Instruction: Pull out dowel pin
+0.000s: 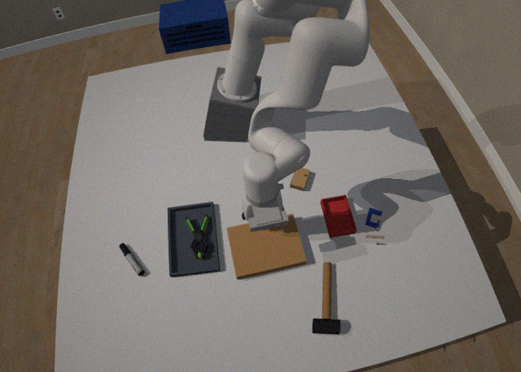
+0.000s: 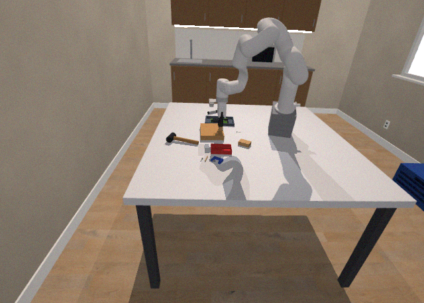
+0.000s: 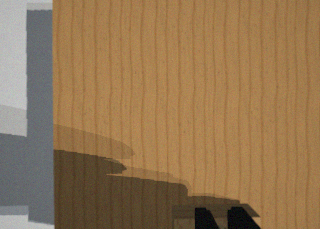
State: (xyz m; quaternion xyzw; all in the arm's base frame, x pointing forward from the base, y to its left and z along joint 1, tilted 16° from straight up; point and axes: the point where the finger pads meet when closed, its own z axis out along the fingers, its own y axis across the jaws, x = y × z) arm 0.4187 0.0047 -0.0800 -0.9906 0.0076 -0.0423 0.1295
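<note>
My gripper is now 2 cm above the dowel pin. Also, from my hand: red box (2 cm ahead, 23 cm to the left, 7 cm below); grey tray (2 cm behind, 21 cm to the right, 7 cm below); small wooden block (3 cm below).
</note>
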